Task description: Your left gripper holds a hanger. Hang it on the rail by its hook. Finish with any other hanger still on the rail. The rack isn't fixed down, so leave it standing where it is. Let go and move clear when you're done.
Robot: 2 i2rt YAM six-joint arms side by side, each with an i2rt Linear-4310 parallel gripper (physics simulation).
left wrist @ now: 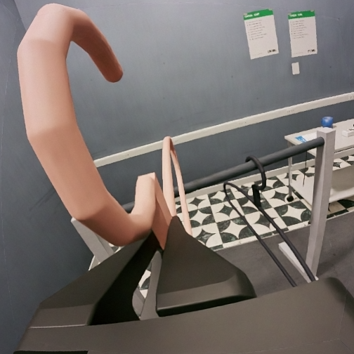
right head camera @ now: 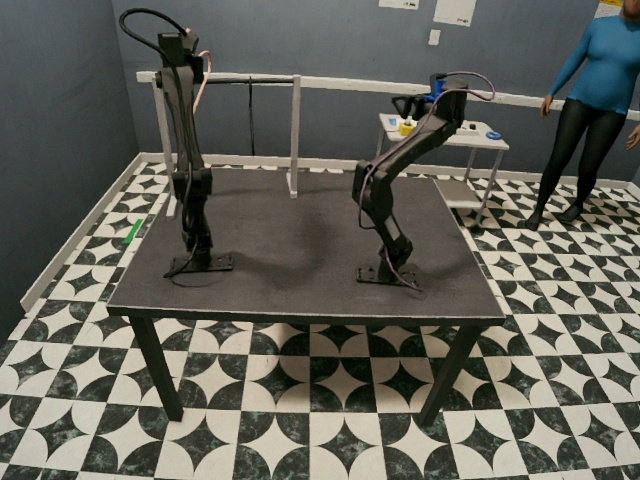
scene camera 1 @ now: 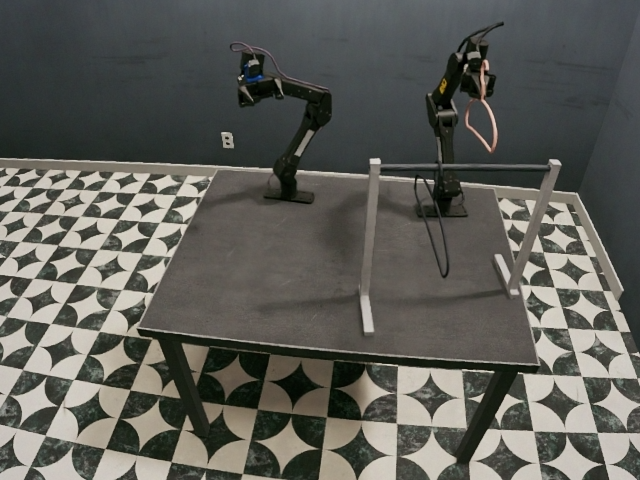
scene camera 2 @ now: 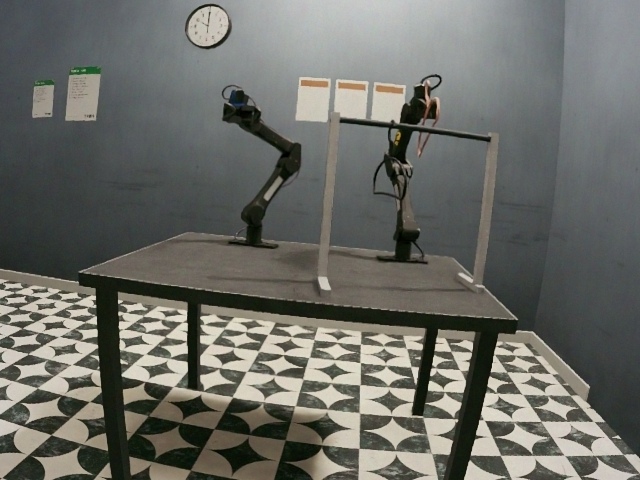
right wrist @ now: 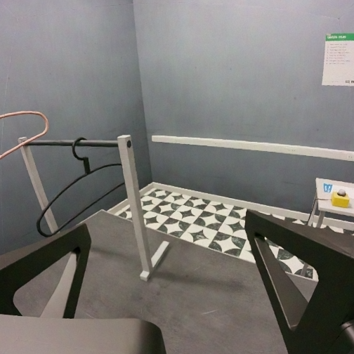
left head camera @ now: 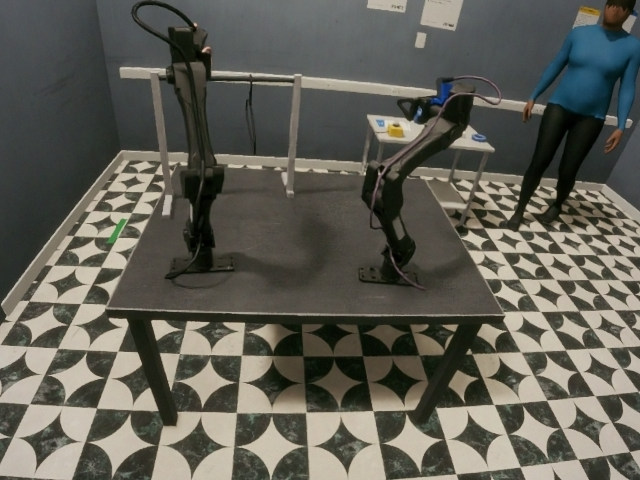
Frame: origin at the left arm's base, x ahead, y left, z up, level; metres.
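Where they show: left gripper, fingertip midpoint: (right head camera: 193,64) (scene camera 1: 482,97) (scene camera 2: 427,107); right gripper, fingertip midpoint: (right head camera: 403,98) (scene camera 1: 268,100) (scene camera 2: 248,111) (left head camera: 407,100); left arm's base, origin of the base link: (right head camera: 202,265) (scene camera 1: 441,211) (scene camera 2: 401,260) (left head camera: 203,265); right arm's base, origin of the base link: (right head camera: 387,277) (scene camera 1: 289,196) (scene camera 2: 253,245) (left head camera: 388,277).
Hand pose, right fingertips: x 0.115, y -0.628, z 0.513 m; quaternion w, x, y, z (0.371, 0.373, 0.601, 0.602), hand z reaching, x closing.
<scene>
Each offset is from my right fingertips to the top centre of the thing. "pt": to the spot under its first point. Level surfaces: height alone.
My left gripper (left wrist: 168,226) (scene camera 1: 480,95) is shut on a pink hanger (scene camera 1: 495,124) (right head camera: 199,95) (left wrist: 47,95) (right wrist: 47,122), just below its hook. The hook points up with its mouth open, apart from the dark rail {pt dx +0.324, dy +0.633, dz -0.035 m} (scene camera 1: 506,167) (scene camera 2: 465,134) (left wrist: 295,150) (right wrist: 105,143) and higher than it, on the arms' side. A black hanger {dx +0.322, dy +0.451, dz -0.023 m} (left wrist: 256,195) (right wrist: 86,165) (right head camera: 251,116) hangs on the rail by its hook. The white rack {pt dx +0.336, dy +0.283, dz -0.240 m} (scene camera 1: 369,232) (scene camera 2: 327,206) (right wrist: 134,200) stands upright on the table. My right gripper (right wrist: 166,226) is open and empty, off to the side of the rack. In the left head view my left arm hides most of the pink hanger.
The dark table {dz -0.513 m} (left head camera: 289,289) (scene camera 1: 248,310) carries both arm bases and the rack. The rack's far foot {pt dx +0.253, dy +0.770, dz -0.493 m} (scene camera 1: 505,273) is close to the table edge. Behind stands a small white side table (left head camera: 429,139) with a yellow box (left head camera: 395,130). A person (left head camera: 589,77) stands at the back right.
</scene>
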